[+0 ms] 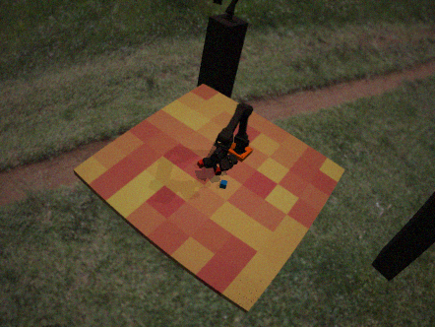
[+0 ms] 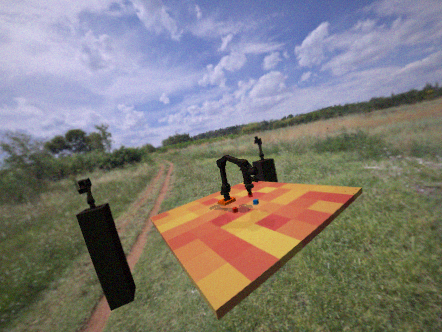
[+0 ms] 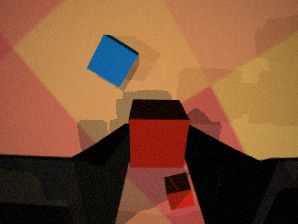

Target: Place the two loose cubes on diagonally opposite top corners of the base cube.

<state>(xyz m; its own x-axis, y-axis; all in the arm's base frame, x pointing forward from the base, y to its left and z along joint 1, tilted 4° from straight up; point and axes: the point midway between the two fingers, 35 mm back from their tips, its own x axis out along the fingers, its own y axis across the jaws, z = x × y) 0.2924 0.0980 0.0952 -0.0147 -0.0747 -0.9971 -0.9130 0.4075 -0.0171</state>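
The blue cube is 80 mm below my gripper tip, 50 mm to the left of it and 20 mm behind it.
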